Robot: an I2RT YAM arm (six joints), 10 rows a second.
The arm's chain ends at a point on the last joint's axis. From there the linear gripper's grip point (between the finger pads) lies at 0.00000 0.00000 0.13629 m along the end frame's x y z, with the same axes.
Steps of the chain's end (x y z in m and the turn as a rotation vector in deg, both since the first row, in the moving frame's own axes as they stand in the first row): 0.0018, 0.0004, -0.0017, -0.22, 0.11, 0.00; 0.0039, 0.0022, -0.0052, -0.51, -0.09, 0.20; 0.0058, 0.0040, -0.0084, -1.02, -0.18, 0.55; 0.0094, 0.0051, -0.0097, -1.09, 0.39, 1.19; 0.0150, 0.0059, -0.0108, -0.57, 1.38, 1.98; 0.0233, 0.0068, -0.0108, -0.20, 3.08, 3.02; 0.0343, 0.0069, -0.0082, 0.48, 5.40, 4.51; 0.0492, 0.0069, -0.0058, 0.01, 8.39, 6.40; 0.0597, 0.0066, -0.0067, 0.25, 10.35, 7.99; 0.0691, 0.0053, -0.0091, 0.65, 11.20, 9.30
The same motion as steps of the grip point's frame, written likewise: 0.0021, 0.0009, -0.0017, -0.22, 0.11, 0.00; 0.0037, 0.0034, -0.0052, -0.51, -0.09, 0.20; 0.0054, 0.0064, -0.0084, -1.02, -0.18, 0.55; 0.0103, 0.0077, -0.0097, -1.09, 0.39, 1.19; 0.0183, 0.0073, -0.0108, -0.57, 1.38, 1.98; 0.0306, 0.0075, -0.0110, -0.20, 3.08, 3.02; 0.0472, 0.0063, -0.0088, 0.48, 5.40, 4.51; 0.0690, 0.0080, -0.0073, 0.01, 8.39, 6.40; 0.0841, 0.0077, -0.0089, 0.25, 10.35, 7.99; 0.0956, 0.0059, -0.0117, 0.65, 11.20, 9.30
